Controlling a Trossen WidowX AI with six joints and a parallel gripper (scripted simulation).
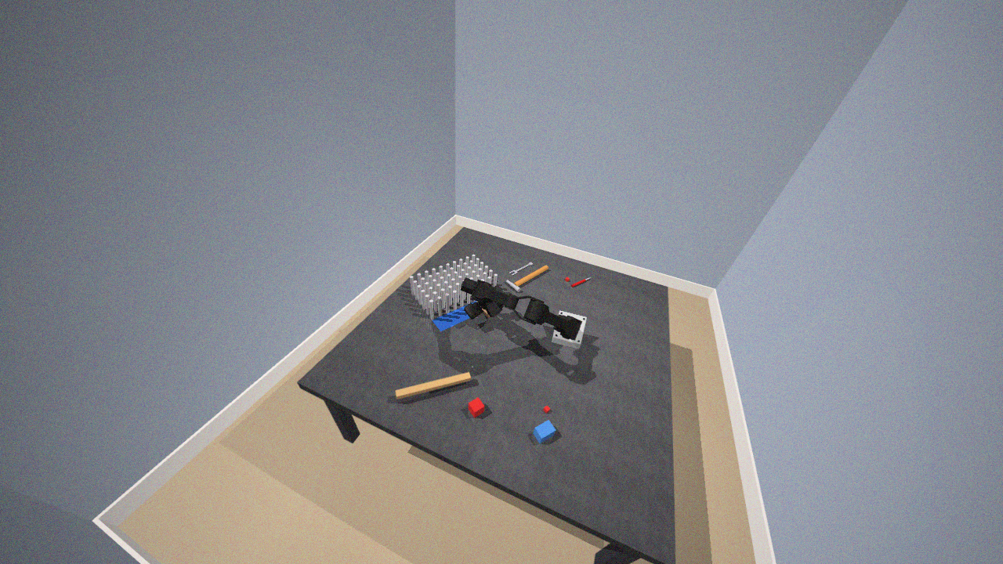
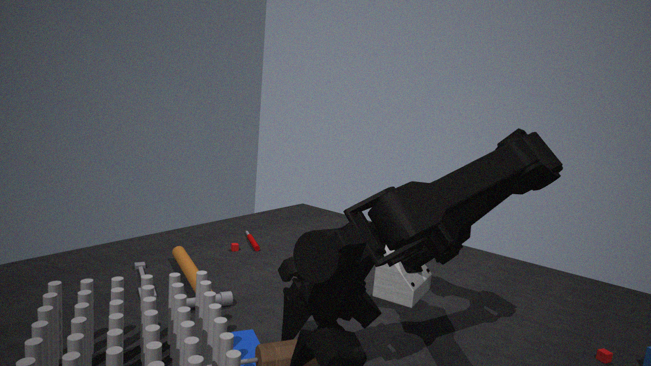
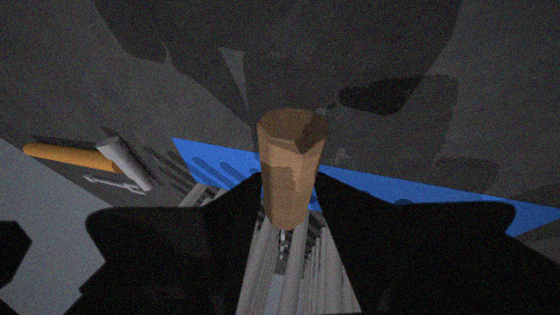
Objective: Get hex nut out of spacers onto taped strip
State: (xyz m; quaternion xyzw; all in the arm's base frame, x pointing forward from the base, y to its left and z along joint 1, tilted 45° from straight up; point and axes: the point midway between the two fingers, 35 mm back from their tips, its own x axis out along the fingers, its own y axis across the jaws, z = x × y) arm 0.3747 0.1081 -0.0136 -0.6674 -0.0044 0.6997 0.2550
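Now: gripper tip 60 mm short of the blue taped strip, 30 mm above it and 10 mm to the right of it. From my gripper tip the other things lie so: blue cube 450 mm behind, 390 mm to the left, 10 mm below; small wrench 420 mm to the right, 30 mm below, 10 mm behind; brown-handled screwdriver 90 mm ahead, 40 mm to the right.
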